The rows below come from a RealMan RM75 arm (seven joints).
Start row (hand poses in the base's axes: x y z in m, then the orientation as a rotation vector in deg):
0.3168, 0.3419, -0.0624, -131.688, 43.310, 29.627
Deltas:
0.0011, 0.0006, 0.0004, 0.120, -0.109, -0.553
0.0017, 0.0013, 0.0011, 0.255, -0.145, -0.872
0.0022, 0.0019, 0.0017, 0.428, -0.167, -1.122
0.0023, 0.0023, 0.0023, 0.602, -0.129, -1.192
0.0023, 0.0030, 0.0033, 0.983, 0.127, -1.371
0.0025, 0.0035, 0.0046, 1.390, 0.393, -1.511
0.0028, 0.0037, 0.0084, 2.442, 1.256, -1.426
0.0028, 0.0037, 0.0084, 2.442, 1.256, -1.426
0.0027, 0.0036, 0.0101, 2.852, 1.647, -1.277
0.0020, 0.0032, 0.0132, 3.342, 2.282, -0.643
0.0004, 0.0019, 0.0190, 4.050, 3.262, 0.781
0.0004, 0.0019, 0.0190, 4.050, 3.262, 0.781
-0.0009, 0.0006, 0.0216, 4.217, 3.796, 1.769
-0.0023, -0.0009, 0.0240, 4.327, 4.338, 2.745
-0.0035, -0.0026, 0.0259, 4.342, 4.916, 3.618
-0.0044, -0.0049, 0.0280, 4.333, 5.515, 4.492
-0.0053, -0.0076, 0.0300, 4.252, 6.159, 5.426
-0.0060, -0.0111, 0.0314, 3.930, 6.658, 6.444
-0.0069, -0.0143, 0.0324, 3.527, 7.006, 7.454
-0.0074, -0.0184, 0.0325, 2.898, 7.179, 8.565
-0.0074, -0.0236, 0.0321, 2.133, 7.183, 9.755
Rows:
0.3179, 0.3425, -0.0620, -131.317, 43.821, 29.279
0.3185, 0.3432, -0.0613, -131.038, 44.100, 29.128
0.3190, 0.3438, -0.0607, -130.758, 44.293, 29.034
0.3191, 0.3442, -0.0601, -130.559, 44.315, 29.094
0.3191, 0.3449, -0.0591, -130.096, 44.474, 29.416
0.3193, 0.3454, -0.0578, -129.625, 44.583, 29.774
0.3196, 0.3456, -0.0540, -128.608, 44.453, 31.100
0.3196, 0.3456, -0.0540, -128.608, 44.453, 31.100
0.3195, 0.3455, -0.0523, -128.260, 44.299, 31.730
0.3188, 0.3451, -0.0492, -128.043, 43.694, 32.885
0.3172, 0.3438, -0.0434, -127.948, 42.284, 34.850
0.3172, 0.3438, -0.0434, -127.948, 42.284, 34.850
0.3159, 0.3425, -0.0408, -128.188, 41.369, 35.962
0.3145, 0.3410, -0.0384, -128.464, 40.490, 37.064
0.3133, 0.3393, -0.0365, -128.767, 39.777, 38.140
0.3124, 0.3370, -0.0344, -129.082, 39.078, 39.238
0.3115, 0.3343, -0.0324, -129.477, 38.357, 40.400
0.3108, 0.3308, -0.0310, -130.149, 37.567, 41.379
0.3099, 0.3276, -0.0300, -130.911, 36.742, 42.159
0.3094, 0.3235, -0.0299, -131.952, 35.805, 42.730
0.3094, 0.3183, -0.0303, -133.175, 34.744, 43.107

